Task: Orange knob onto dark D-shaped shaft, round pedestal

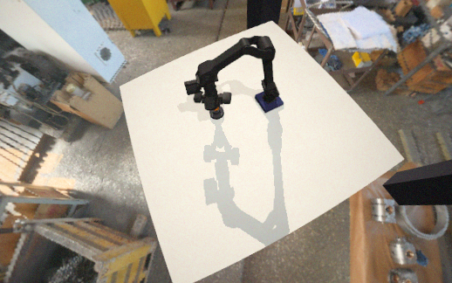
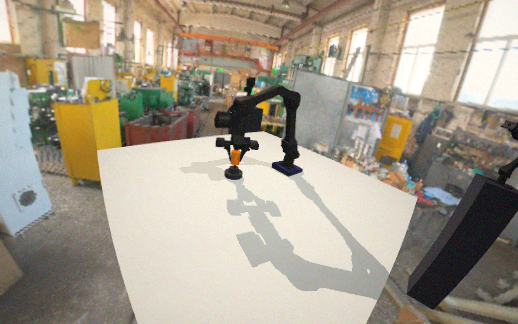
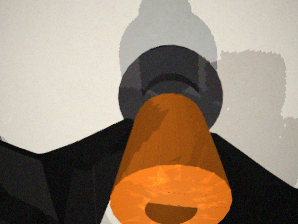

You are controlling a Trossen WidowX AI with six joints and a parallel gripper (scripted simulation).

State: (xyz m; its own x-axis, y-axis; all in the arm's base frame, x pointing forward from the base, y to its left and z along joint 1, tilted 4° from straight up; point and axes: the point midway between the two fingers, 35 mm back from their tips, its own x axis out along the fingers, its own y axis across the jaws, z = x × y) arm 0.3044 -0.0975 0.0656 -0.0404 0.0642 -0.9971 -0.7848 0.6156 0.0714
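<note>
My gripper tip is 4 cm above the pedestal. Also, from my gripper tip: orange knob 2 cm above.
</note>
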